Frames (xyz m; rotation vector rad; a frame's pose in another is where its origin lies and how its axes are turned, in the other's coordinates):
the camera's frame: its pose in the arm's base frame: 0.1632 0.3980 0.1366 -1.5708 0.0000 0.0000
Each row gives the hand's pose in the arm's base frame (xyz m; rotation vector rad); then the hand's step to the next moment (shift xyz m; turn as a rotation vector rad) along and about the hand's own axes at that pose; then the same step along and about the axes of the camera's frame.
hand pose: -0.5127 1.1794 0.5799 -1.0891 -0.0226 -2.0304
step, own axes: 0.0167 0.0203 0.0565 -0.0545 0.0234 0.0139
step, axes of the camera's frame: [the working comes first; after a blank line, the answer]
step, axes of the arm's base frame: 0.0474 -0.0037 0.0403 0.0412 0.0247 -0.0375

0.0474 -0.0403 -0.0037 0.0412 0.0375 0.0247
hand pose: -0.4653 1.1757 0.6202 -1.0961 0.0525 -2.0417
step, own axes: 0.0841 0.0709 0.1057 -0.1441 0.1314 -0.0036
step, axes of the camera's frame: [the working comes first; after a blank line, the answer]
step, axes of the arm's base frame: 0.0947 -0.0708 0.0964 0.1238 0.0054 -0.1506

0.0947 -0.0964 -0.0708 0.1238 0.1506 0.0054
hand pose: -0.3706 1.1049 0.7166 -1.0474 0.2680 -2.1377
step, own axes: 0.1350 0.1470 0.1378 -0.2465 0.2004 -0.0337
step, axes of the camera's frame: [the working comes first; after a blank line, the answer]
step, axes of the arm's base frame: 0.1259 -0.1809 0.1011 0.1783 0.0232 -0.2641

0.1259 -0.1011 -0.1809 0.1783 0.2641 0.0232
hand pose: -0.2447 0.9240 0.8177 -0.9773 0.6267 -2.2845
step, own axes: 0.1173 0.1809 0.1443 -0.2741 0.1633 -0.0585
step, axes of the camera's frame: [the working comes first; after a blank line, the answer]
step, axes of the arm's base frame: 0.0998 -0.2365 0.0373 0.1635 0.0732 -0.2704

0.0998 -0.0373 -0.2365 0.1635 0.2704 0.0732
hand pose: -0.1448 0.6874 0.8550 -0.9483 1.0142 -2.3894
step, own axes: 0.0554 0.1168 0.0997 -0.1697 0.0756 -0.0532
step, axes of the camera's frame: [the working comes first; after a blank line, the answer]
step, axes of the arm's base frame: 0.0406 -0.1578 -0.0110 0.0873 0.0706 -0.1573

0.0406 0.0110 -0.1578 0.0873 0.1573 0.0706
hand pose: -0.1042 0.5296 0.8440 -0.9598 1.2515 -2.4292
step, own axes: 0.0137 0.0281 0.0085 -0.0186 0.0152 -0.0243
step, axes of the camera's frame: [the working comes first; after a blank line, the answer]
step, axes of the arm's base frame: -0.0070 -0.0290 -0.0127 -0.0030 0.0153 -0.0304

-0.0070 0.0127 -0.0290 -0.0030 0.0304 0.0153
